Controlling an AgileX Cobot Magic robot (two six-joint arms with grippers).
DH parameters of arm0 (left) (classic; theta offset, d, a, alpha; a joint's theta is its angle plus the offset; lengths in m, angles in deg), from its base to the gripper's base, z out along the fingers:
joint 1: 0 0.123 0 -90
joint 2: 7.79 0 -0.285 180
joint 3: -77.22 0 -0.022 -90
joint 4: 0 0.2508 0 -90
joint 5: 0 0 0.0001 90
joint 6: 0 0.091 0 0
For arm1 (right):
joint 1: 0 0.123 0 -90
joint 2: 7.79 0 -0.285 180
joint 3: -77.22 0 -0.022 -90
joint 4: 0 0.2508 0 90
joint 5: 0 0 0.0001 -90
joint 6: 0 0.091 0 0
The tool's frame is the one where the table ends.
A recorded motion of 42 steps. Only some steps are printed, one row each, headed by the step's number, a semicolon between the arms.
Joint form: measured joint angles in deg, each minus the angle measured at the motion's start. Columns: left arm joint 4, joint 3, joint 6, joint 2, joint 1, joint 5; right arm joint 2, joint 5, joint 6, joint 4, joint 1, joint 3.
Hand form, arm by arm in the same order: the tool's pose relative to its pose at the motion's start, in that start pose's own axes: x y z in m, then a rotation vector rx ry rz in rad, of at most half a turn. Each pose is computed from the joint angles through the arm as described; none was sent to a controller.
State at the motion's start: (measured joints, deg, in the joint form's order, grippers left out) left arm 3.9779 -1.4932 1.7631 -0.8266 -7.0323 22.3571; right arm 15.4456 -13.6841 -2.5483 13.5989 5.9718 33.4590
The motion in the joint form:
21: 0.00 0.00 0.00 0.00 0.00 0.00; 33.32 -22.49 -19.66 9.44 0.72 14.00
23: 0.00 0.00 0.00 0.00 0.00 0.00; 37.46 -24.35 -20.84 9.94 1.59 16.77
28: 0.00 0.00 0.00 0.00 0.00 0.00; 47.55 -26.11 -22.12 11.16 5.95 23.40
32: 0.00 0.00 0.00 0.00 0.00 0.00; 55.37 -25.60 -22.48 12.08 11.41 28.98
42: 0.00 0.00 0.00 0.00 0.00 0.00; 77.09 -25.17 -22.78 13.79 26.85 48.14
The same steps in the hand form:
21: 0.0000 0.0000 0.0000 0.0000 0.0000 0.0000; 0.0359 0.0052 0.1147 -0.1378 0.7018 -0.1347
23: 0.0000 0.0000 0.0000 0.0000 0.0000 0.0000; 0.0382 0.0083 0.1300 -0.1709 0.7552 -0.1425
28: 0.0000 0.0000 0.0000 0.0000 0.0000 0.0000; 0.0484 0.0247 0.1697 -0.2662 0.8464 -0.1476
32: 0.0000 0.0000 0.0000 0.0000 0.0000 0.0000; 0.0596 0.0501 0.2006 -0.3607 0.8833 -0.1556
42: 0.0000 0.0000 0.0000 0.0000 0.0000 0.0000; 0.1021 0.1537 0.2679 -0.6293 0.9408 -0.1968

